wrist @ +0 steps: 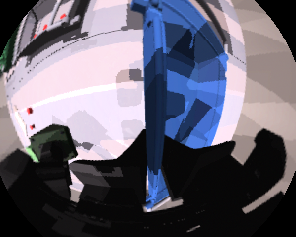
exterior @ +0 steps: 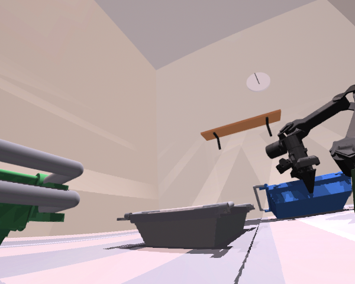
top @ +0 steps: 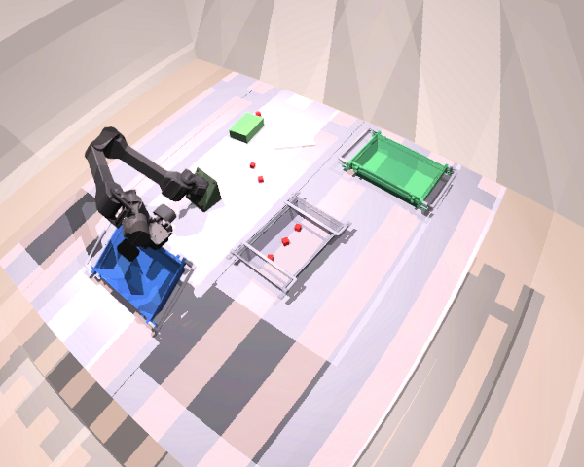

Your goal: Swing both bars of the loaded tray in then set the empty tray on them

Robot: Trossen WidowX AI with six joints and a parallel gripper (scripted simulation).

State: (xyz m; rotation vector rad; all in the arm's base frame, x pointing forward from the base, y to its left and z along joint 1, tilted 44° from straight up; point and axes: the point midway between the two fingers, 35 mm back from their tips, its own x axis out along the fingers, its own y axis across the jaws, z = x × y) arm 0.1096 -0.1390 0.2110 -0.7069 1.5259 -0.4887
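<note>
Right now my gripper tip is 10 mm short of the blue tray and 80 mm to the left of it. The rest, counted from my gripper tip: flat plate: 80 mm behind, 660 mm to the left, 70 mm below; then green box: 250 mm behind, 570 mm to the left, 50 mm below.
</note>
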